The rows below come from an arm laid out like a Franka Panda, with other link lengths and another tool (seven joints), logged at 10 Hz.
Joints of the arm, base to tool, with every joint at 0 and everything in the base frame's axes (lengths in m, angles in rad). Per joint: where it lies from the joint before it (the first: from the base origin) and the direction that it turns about. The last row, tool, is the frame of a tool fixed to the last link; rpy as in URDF.
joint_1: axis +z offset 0 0 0.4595
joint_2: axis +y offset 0 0 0
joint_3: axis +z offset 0 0 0.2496
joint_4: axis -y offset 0.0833 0 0
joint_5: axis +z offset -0.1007 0 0.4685
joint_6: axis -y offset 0 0 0
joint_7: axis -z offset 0.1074 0 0
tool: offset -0.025 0.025 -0.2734 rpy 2.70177 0 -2.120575
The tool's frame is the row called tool.
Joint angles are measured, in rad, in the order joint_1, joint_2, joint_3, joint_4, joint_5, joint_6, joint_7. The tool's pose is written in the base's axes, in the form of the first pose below.
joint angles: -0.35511 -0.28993 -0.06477 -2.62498 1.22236 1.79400 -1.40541
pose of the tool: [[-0.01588 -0.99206 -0.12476 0.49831], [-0.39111 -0.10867 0.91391 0.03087], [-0.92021 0.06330 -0.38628 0.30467], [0 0 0 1]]
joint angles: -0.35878 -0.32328 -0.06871 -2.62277 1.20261 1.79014 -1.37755
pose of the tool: [[-0.01339 -0.99250 -0.12152 0.50009], [-0.40332 -0.10584 0.90892 0.02569], [-0.91496 0.06118 -0.39888 0.31926], [0 0 0 1]]
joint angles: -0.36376 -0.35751 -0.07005 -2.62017 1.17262 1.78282 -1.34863
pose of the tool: [[-0.01050 -0.99173 -0.12789 0.49924], [-0.42123 -0.11161 0.90006 0.02127], [-0.90690 0.06332 -0.41657 0.33291], [0 0 0 1]]
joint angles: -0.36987 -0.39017 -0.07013 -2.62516 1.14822 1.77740 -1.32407
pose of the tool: [[-0.01216 -0.99117 -0.13205 0.49642], [-0.43556 -0.11362 0.89296 0.01798], [-0.90008 0.06837 -0.43033 0.34271], [0 0 0 1]]
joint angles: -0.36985 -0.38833 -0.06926 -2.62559 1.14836 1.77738 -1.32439
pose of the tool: [[-0.01348 -0.99093 -0.13367 0.49606], [-0.43507 -0.11455 0.89308 0.01851], [-0.90029 0.07020 -0.42958 0.34163], [0 0 0 1]]
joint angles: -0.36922 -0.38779 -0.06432 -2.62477 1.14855 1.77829 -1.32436
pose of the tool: [[-0.01183 -0.99040 -0.13771 0.49628], [-0.43725 -0.11873 0.89147 0.02059], [-0.89926 0.07076 -0.43165 0.34132], [0 0 0 1]]
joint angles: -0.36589 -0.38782 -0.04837 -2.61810 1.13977 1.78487 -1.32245
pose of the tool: [[-0.00347 -0.98818 -0.15324 0.49751], [-0.45404 -0.13497 0.88070 0.02605], [-0.89097 0.07264 -0.44821 0.34096], [0 0 0 1]]
